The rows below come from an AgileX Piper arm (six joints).
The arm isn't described. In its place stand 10 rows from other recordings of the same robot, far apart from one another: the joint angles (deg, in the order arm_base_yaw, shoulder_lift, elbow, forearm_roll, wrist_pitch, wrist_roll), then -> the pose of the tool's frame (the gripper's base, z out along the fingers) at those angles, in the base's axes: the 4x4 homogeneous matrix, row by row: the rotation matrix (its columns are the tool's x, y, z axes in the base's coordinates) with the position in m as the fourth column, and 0 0 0 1 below.
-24.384 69.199 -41.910 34.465 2.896 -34.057 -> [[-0.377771 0.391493 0.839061 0.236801], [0.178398 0.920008 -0.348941 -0.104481], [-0.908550 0.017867 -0.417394 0.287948], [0 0 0 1]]
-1.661 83.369 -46.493 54.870 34.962 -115.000 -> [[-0.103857 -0.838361 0.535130 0.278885], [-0.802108 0.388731 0.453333 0.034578], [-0.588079 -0.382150 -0.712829 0.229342], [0 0 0 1]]
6.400 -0.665 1.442 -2.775 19.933 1.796 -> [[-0.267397 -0.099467 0.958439 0.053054], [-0.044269 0.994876 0.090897 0.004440], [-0.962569 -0.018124 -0.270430 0.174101], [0 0 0 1]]
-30.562 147.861 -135.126 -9.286 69.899 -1.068 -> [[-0.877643 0.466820 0.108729 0.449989], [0.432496 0.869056 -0.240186 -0.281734], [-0.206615 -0.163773 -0.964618 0.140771], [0 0 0 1]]
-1.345 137.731 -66.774 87.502 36.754 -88.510 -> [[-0.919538 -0.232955 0.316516 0.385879], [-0.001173 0.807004 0.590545 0.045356], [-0.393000 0.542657 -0.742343 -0.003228], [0 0 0 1]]
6.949 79.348 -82.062 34.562 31.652 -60.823 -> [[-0.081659 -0.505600 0.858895 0.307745], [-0.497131 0.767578 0.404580 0.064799], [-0.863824 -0.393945 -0.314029 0.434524], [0 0 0 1]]
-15.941 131.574 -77.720 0.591 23.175 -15.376 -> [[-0.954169 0.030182 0.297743 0.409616], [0.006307 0.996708 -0.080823 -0.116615], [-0.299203 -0.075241 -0.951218 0.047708], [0 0 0 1]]
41.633 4.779 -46.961 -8.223 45.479 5.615 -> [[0.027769 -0.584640 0.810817 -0.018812], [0.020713 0.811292 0.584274 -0.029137], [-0.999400 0.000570 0.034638 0.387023], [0 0 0 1]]
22.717 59.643 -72.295 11.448 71.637 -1.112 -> [[-0.763480 -0.448904 0.464310 0.155603], [-0.272483 0.875711 0.398601 0.083728], [-0.585535 0.177807 -0.790907 0.411197], [0 0 0 1]]
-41.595 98.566 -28.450 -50.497 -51.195 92.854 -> [[-0.083823 0.350867 0.932666 0.238699], [0.956136 0.291947 -0.023898 -0.138724], [-0.280675 0.889752 -0.359948 0.145516], [0 0 0 1]]
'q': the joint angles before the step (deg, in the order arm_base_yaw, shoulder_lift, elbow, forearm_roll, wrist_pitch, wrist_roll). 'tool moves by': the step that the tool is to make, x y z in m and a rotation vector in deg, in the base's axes. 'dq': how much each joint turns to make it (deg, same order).
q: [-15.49, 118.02, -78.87, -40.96, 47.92, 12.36]
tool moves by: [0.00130, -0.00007, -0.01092, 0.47, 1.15, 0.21]
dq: [0.00, 1.53, 0.00, 0.00, -0.39, 0.00]
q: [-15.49, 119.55, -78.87, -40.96, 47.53, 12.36]
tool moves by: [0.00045, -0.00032, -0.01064, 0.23, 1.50, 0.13]
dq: [0.00, 1.51, 0.00, -0.22, 0.00, 0.00]
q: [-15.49, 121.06, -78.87, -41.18, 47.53, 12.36]
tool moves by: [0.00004, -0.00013, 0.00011, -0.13, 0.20, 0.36]
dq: [0.00, 0.00, 0.00, -0.14, 0.01, -0.33]
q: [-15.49, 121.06, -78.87, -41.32, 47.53, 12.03]
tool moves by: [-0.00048, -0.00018, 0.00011, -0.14, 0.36, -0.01]
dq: [0.00, 0.00, -0.01, -0.09, 0.34, -0.13]
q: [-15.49, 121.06, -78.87, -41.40, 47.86, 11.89]
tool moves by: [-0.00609, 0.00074, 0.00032, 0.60, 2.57, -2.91]
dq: [0.00, -0.14, 0.00, 1.66, 3.66, 0.01]
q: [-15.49, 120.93, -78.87, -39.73, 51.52, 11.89]
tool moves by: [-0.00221, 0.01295, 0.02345, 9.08, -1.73, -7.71]
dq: [0.00, -2.82, -2.77, 13.71, 5.95, -2.99]
